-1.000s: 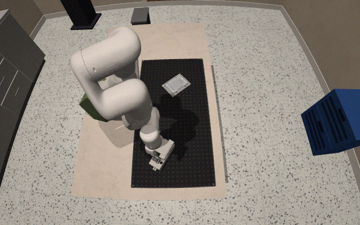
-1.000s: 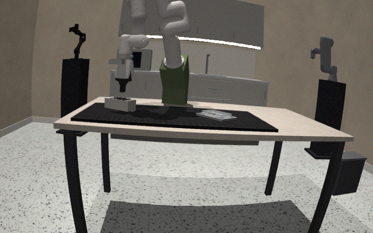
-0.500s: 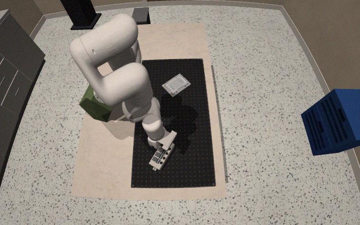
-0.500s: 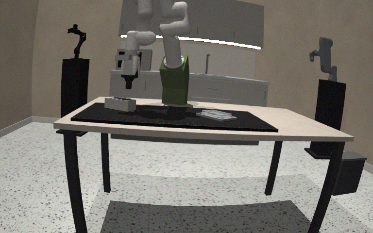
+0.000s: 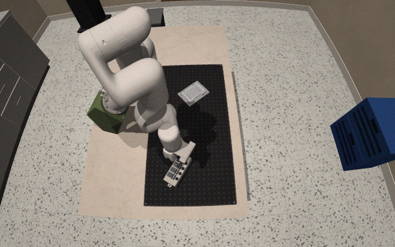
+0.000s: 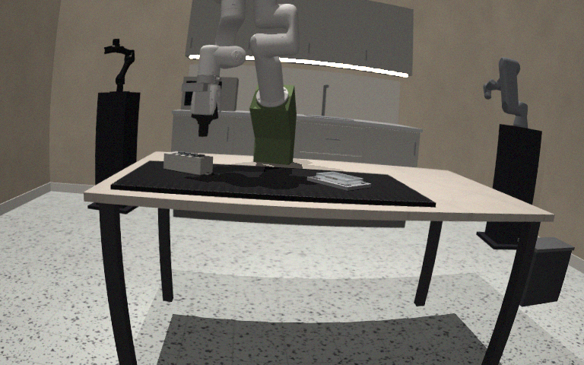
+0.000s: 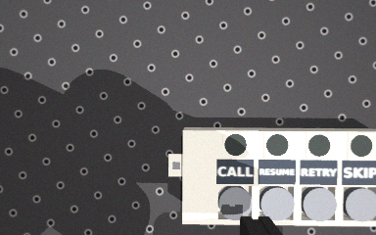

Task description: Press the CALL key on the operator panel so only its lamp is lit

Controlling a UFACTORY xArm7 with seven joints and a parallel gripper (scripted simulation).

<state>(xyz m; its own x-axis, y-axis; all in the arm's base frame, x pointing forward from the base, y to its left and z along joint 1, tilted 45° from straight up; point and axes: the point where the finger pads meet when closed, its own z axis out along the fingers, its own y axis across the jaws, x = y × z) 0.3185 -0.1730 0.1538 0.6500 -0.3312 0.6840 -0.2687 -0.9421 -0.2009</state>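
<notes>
The white operator panel is 100 mm below my hand, 40 mm to the right of it and 10 mm behind it. Round my hand: flat white well plate: 440 mm to the left, 120 mm below, 20 mm ahead.
</notes>
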